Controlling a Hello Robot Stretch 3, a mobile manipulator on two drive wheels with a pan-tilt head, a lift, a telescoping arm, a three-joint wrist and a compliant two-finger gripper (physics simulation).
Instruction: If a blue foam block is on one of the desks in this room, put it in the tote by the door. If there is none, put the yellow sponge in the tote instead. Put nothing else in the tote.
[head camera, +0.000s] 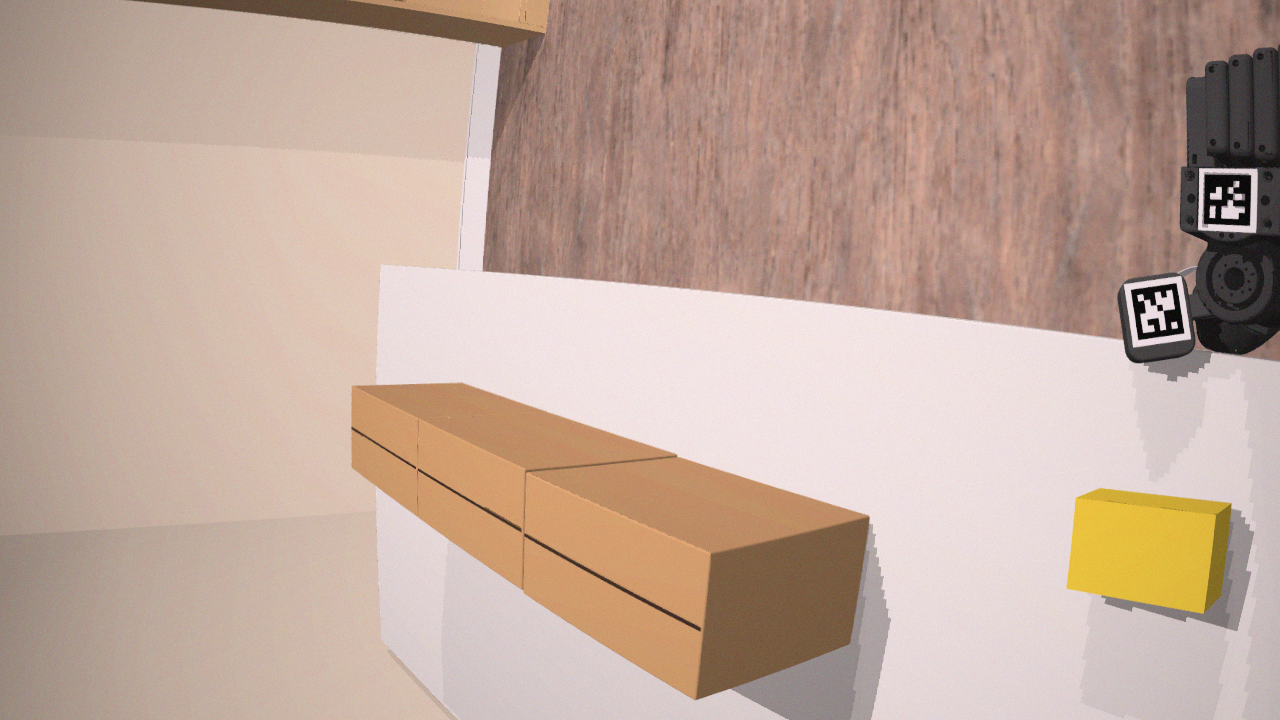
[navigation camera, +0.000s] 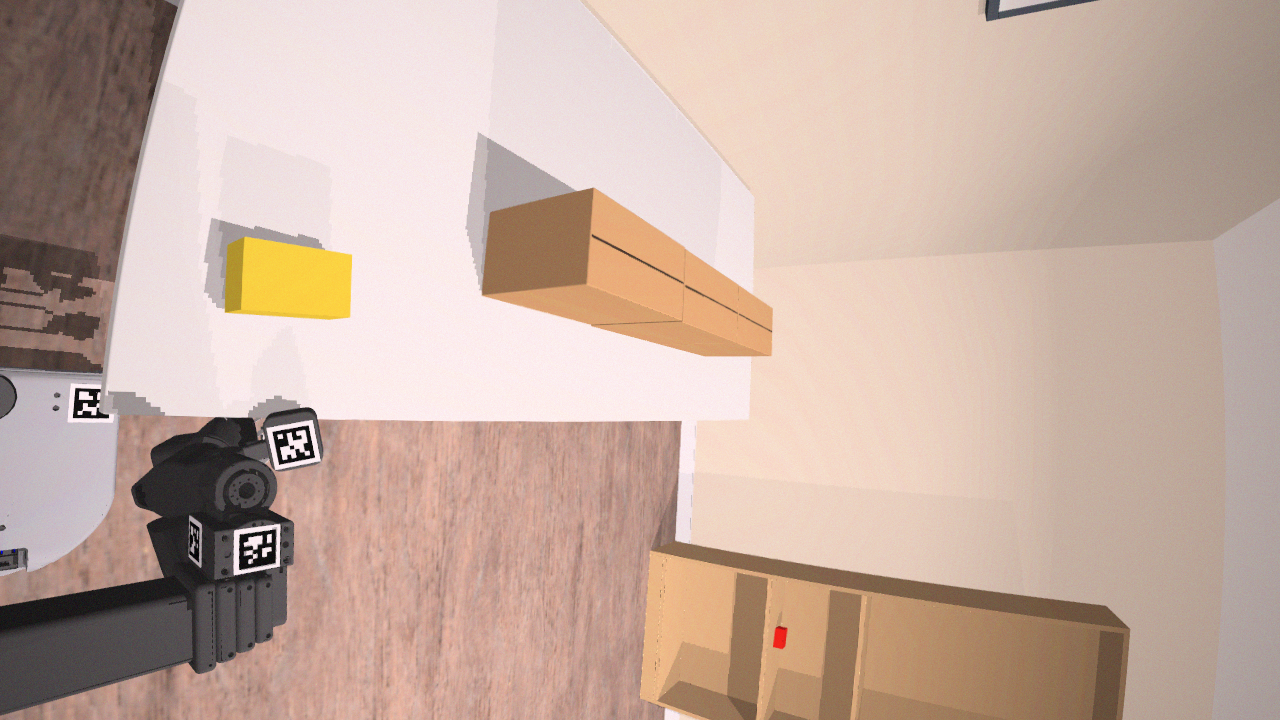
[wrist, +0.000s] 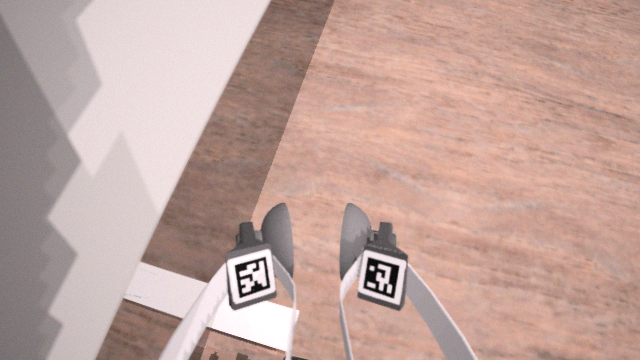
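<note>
A yellow block-shaped sponge (head camera: 1141, 553) (navigation camera: 290, 282) lies on the white desk (head camera: 966, 411) (navigation camera: 402, 107) (wrist: 165, 65), near the desk edge beside my wrist. My gripper (wrist: 316, 228) is partly open, with a gap between its fingertips and floor showing through it. In the wrist view it points down past the desk edge, over the wooden floor. In the head and navigation views the wrist is beside that edge, apart from the sponge, and hides the fingers. No blue foam block and no tote show in these views.
A row of wooden drawer boxes (head camera: 617, 501) (navigation camera: 537, 250) stands on the desk. A wooden shelf unit (navigation camera: 895, 586) stands by the wall, with a small red object (navigation camera: 780, 636) at it. A white foot bar (wrist: 170, 290) lies low beside the desk. My base (navigation camera: 53, 483) is close to the desk corner.
</note>
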